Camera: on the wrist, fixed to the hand. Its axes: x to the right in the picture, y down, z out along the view.
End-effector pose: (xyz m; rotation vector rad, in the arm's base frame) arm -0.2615 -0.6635 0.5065 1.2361 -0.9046 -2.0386
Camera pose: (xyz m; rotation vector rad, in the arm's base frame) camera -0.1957 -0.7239 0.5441 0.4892 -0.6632 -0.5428
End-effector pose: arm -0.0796 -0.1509 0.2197 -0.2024 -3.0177 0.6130
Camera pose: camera -0.0663 -0.0591 0.2474 -2.1820 -1.8661 -0.1334
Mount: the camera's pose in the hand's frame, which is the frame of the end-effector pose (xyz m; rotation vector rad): 0.0004 0.0745 -0.0619 -0.4163 0.5962 1.4983
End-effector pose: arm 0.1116 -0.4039 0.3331 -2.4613 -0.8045 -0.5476
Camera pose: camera 0.1454 -0.4910 0.3587 -2.2108 1.4008 -0.7376
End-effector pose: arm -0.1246 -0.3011 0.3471 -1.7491 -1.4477 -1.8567
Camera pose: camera -0.1115 -0.3838 0.3958 -1.3929 0.5020 -1.4504
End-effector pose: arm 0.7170 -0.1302 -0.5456 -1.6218 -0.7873 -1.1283
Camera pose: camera 0.7641 -0.2126 -0.5651 -1.4637 1.0215 -0.5219
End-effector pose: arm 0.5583 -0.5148 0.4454 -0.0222 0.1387 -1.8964
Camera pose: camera 0.6231 -0.5336 0.3759 0.2896 0.7213 -0.3110
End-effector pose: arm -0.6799 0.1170 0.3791 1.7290 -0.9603 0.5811
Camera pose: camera -0.7371 0.1633 0.4421 0.1477 -1.6416 1.5551
